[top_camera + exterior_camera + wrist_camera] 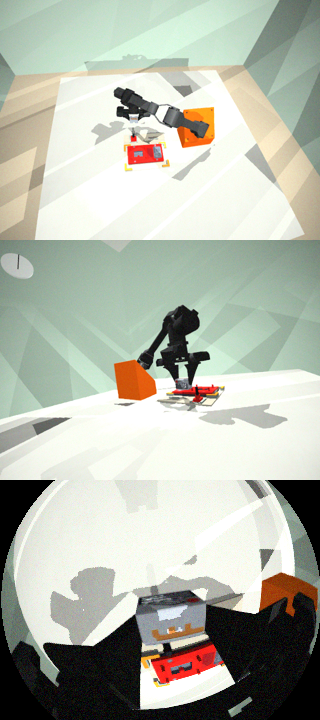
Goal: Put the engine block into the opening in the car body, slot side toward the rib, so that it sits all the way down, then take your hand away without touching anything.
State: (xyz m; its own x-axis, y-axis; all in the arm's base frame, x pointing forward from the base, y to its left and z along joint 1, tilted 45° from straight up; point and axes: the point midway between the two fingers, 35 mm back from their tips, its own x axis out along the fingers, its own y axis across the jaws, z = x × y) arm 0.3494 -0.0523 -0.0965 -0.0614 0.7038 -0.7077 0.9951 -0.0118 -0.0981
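Now: the black post 80 mm to the left of my gripper tip, 50 mm below it and 10 mm ahead of it. Also, from my gripper tip: engine block right at my gripper tip.
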